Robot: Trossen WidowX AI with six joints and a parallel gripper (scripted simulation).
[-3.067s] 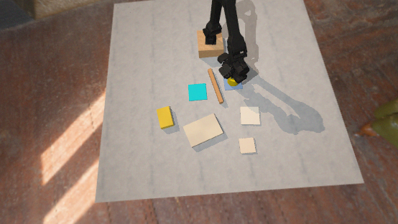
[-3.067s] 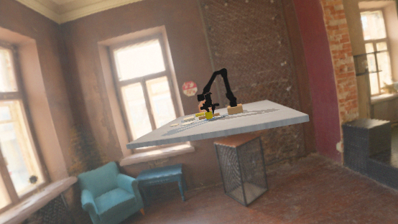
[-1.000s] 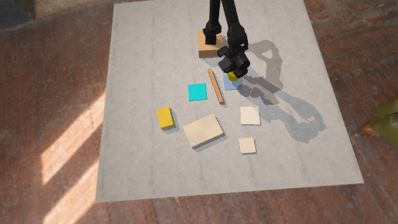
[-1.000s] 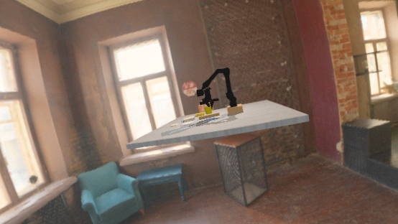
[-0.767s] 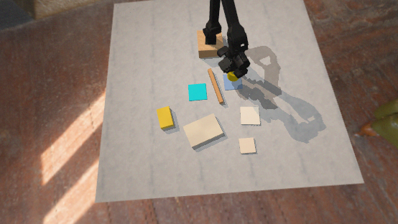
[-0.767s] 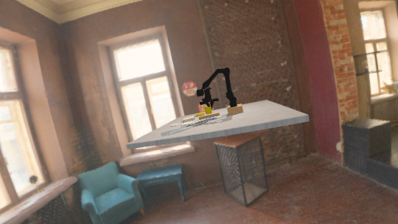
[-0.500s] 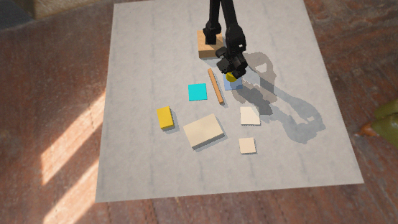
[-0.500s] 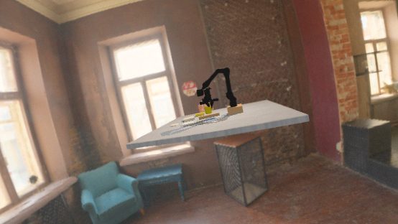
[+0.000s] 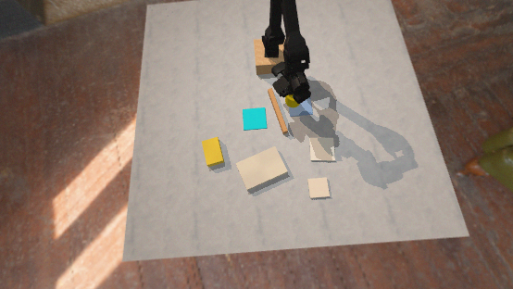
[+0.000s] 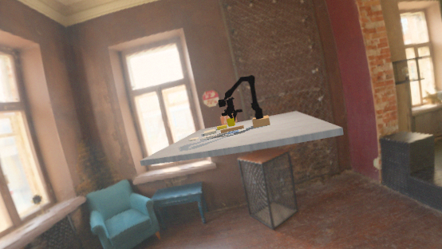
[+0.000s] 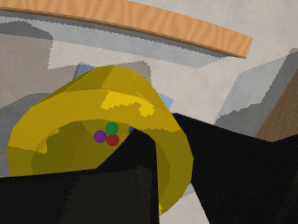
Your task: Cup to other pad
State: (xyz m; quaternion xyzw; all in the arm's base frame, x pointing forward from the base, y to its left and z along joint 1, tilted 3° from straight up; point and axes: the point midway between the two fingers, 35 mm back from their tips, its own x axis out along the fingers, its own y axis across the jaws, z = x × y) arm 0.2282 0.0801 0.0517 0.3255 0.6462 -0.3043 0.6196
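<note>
My gripper tip is now 150 mm to the left of the cyan pad, 90 mm above it and 80 mm short of it. From my gripper tip the other things lie so: light blue pad (90 mm below, 50 mm to the left, 10 mm ahead); wooden stick (80 mm below, 50 mm to the right, 50 mm ahead); yellow cup (20 mm to the left, 20 mm ahead).
</note>
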